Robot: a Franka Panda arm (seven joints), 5 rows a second.
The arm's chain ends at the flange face. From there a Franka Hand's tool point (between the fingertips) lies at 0.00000 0.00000 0.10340 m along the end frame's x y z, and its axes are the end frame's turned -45 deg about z.
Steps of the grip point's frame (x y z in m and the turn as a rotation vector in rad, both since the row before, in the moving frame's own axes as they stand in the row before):
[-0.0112 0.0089 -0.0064 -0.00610 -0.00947 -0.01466]
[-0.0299 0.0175 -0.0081 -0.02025 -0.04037 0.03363]
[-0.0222 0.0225 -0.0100 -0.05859 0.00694 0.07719]
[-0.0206 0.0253 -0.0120 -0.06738 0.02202 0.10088]
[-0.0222 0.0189 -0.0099 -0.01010 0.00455 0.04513]
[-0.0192 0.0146 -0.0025 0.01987 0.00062 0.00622]
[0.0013 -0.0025 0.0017 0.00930 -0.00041 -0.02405]
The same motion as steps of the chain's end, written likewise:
[-0.0014 0.0131 -0.0064 -0.01101 -0.00238 -0.01466]
[-0.0072 0.0291 -0.0080 -0.04286 -0.01423 0.03363]
[-0.0044 0.0277 -0.0098 -0.03652 0.04634 0.07719]
[-0.0030 0.0288 -0.0117 -0.03207 0.06322 0.10088]
[-0.0034 0.0286 -0.0099 -0.00392 0.01036 0.04513]
[-0.0018 0.0254 -0.0025 0.01449 -0.01361 0.00622]
[-0.0001 -0.0020 0.0017 0.00629 -0.00687 -0.02405]

